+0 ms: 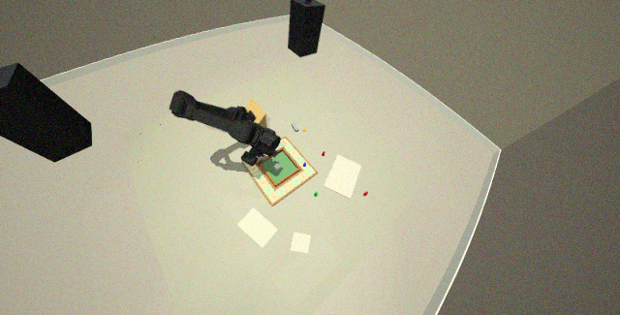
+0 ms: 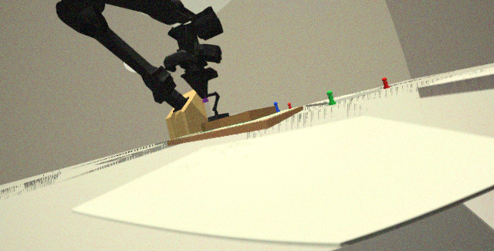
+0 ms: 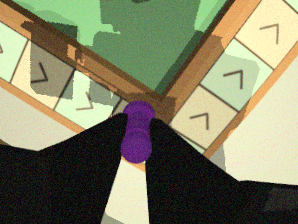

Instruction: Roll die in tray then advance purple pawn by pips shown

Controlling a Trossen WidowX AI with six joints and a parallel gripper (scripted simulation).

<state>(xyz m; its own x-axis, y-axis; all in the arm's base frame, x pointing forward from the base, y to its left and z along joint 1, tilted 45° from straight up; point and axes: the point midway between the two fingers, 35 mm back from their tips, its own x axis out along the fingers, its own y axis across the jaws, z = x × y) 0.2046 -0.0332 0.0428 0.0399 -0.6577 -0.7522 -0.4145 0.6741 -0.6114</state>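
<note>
Now: gripper tip 6 cm short of the white die, 4 cm to the right of it and 7 cm above it. From my gripper tip the other things lie so: purple pawn (1 cm above); then blue pawn (13 cm ahead, 17 cm to the left, 7 cm below); then green tray (6 cm ahead, 6 cm to the left, 9 cm below).
</note>
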